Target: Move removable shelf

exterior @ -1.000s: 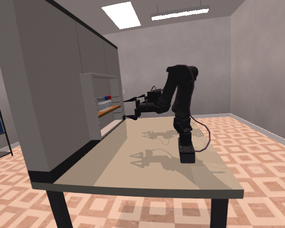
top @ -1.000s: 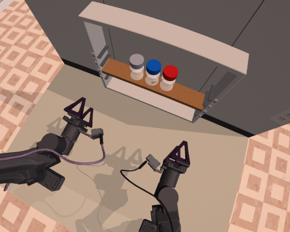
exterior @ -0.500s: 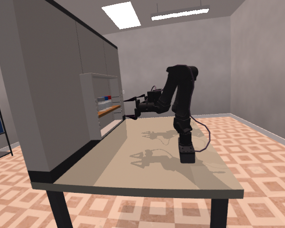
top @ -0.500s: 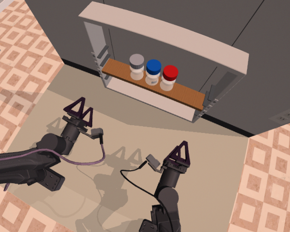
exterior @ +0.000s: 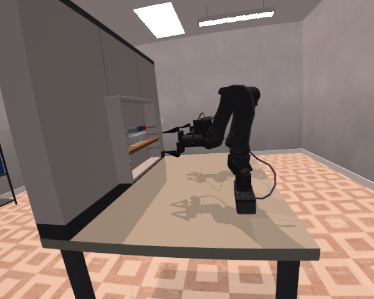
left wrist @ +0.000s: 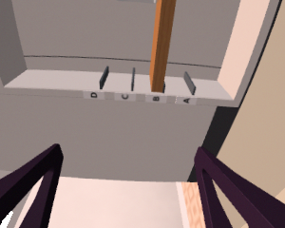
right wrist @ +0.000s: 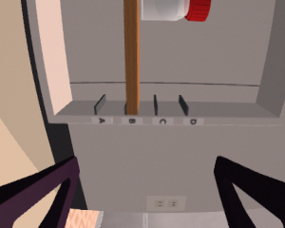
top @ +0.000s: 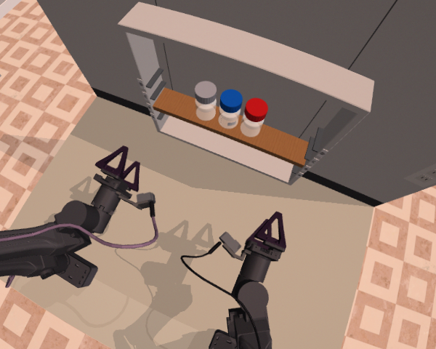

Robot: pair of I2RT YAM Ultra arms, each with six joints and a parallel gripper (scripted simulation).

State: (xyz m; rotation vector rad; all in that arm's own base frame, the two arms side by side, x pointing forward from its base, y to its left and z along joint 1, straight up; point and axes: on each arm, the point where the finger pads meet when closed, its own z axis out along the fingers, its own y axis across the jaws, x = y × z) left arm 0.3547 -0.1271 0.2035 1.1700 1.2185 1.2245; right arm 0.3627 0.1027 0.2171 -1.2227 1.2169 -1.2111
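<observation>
My left hand is 22 cm short of the grey-capped bottle, 11 cm to the left of it and 2 cm below it. From my left hand the other things lie so: blue-capped bottle: 22 cm ahead, 18 cm to the right, 2 cm above; then shelf: 22 cm ahead, 19 cm to the right, 4 cm below; then white wall rack: 22 cm ahead, 19 cm to the right, 3 cm above.
Right now my right hand is 22 cm short of the red-capped bottle, 14 cm to the right of it and 3 cm below it. The rest, counted from my right hand: blue-capped bottle: 21 cm ahead, 21 cm to the left, 3 cm above; shelf: 21 cm ahead, 20 cm to the left, 2 cm below; white wall rack: 21 cm ahead, 20 cm to the left, 4 cm above.
</observation>
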